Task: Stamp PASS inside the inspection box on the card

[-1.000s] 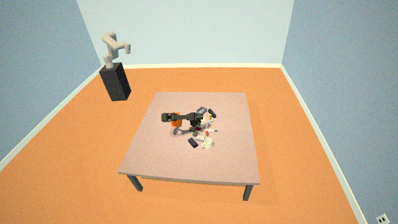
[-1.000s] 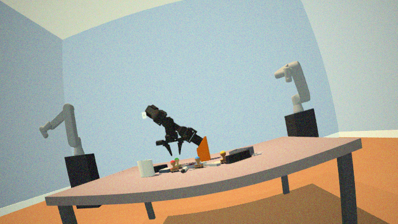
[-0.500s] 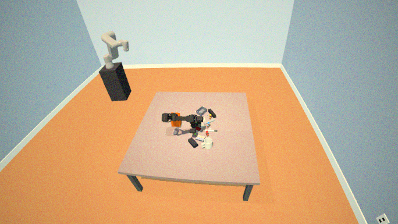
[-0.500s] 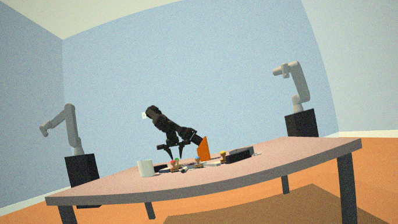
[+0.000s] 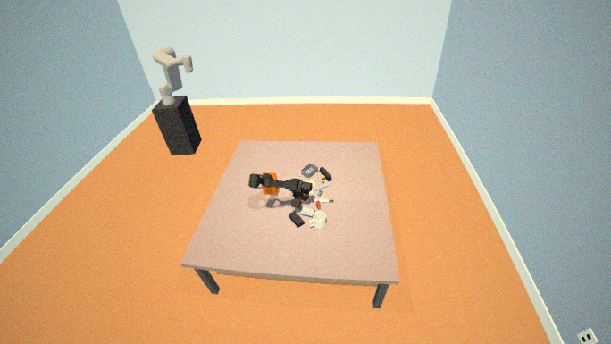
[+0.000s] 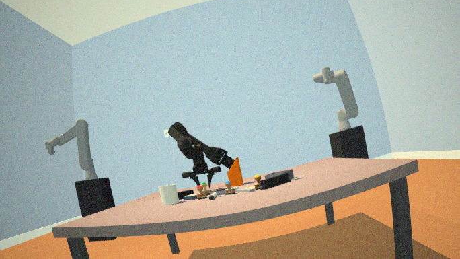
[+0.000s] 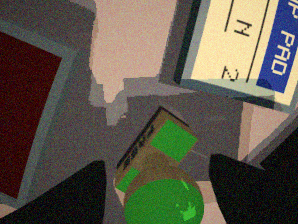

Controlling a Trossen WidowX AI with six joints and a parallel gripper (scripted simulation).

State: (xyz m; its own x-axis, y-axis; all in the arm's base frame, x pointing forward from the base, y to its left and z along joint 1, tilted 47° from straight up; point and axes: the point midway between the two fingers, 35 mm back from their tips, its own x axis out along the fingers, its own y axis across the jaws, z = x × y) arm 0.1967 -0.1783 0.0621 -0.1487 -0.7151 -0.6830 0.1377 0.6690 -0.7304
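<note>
The green-knob stamp lies 10 mm below my gripper tip. Also, from my gripper tip: red ink pad: 30 mm ahead, 70 mm to the left, 30 mm below; red-knob stamp: 130 mm ahead, 20 mm to the right, 10 mm below; stamp pad box: 60 mm ahead, 60 mm to the right, 20 mm below.
</note>
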